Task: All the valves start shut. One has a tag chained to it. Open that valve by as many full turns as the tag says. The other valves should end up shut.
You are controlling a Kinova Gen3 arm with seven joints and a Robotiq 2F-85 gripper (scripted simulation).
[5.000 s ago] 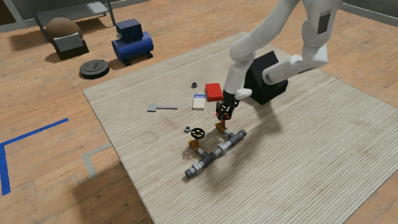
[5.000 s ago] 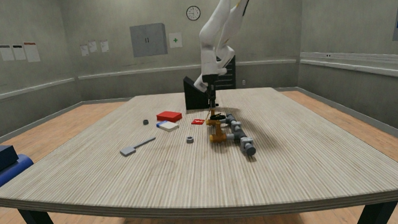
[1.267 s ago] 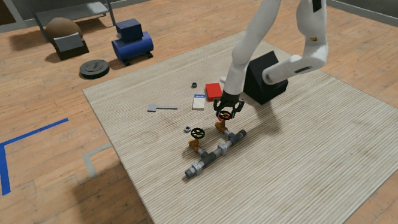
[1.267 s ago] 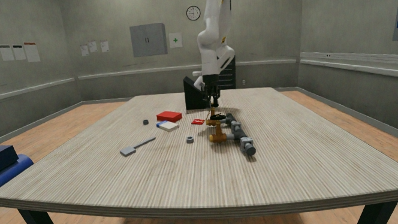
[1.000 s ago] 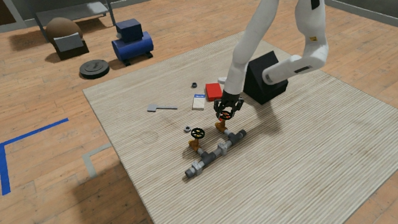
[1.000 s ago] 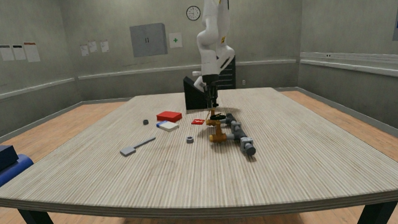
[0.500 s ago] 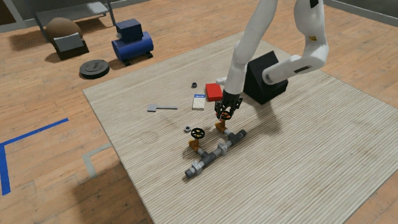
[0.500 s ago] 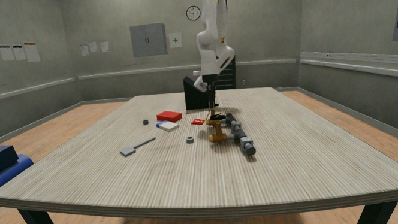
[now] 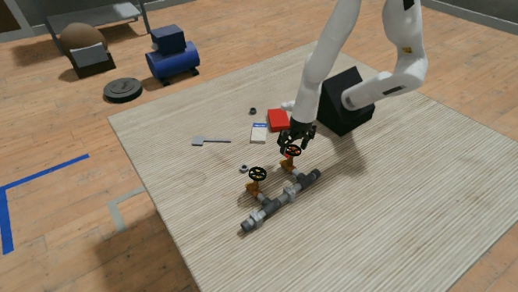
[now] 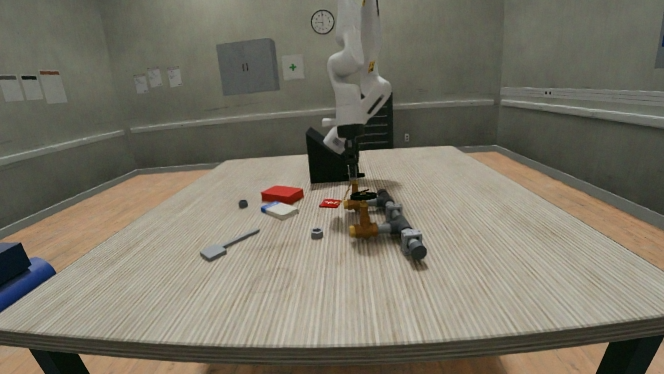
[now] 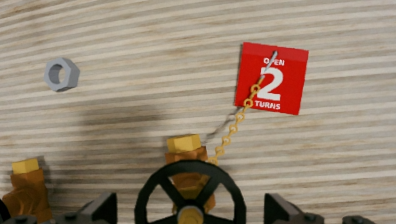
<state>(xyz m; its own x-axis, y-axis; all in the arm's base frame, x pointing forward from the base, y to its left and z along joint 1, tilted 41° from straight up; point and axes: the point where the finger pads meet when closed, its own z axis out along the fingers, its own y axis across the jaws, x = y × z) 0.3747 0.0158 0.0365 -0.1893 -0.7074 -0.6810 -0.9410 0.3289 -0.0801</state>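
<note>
Now: hand 10 cm above the red tag, 8 cm to the left of it and 7 cm past it. Also, from my hand: nut: 13 cm ahead, 12 cm to the right, 10 cm below; red box: 23 cm to the right, 15 cm behind, 9 cm below; grey flat tool: 34 cm to the right, 15 cm ahead, 10 cm below.
</note>
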